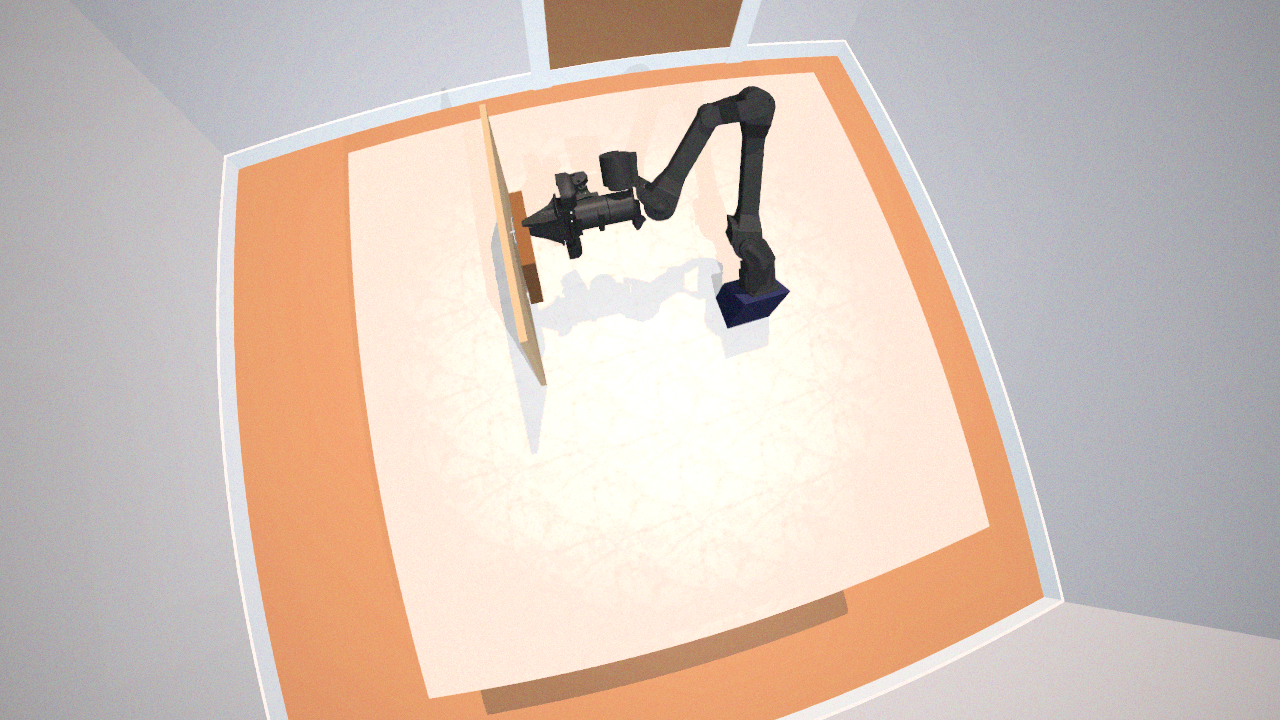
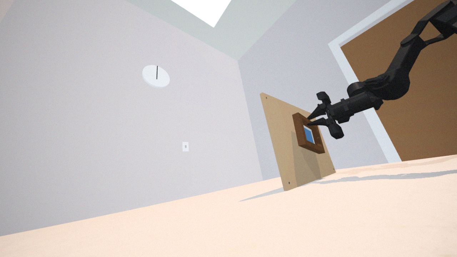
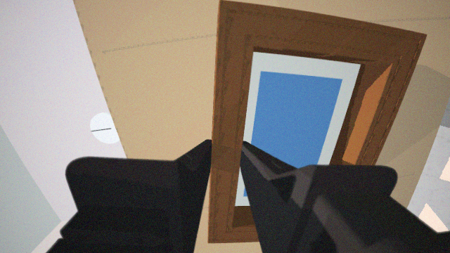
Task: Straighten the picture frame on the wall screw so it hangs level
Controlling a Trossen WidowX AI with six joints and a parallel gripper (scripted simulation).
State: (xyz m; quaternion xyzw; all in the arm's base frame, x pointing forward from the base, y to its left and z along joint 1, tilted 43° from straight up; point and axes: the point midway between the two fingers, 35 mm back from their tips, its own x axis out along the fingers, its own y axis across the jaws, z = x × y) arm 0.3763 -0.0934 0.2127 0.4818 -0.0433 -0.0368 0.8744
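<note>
The brown wooden picture frame lies 50 mm below my gripper tip, 10 mm to the left of it and 10 mm ahead of it. From my gripper tip the other things lie so: tan wall board (70 mm below, 20 mm ahead).
</note>
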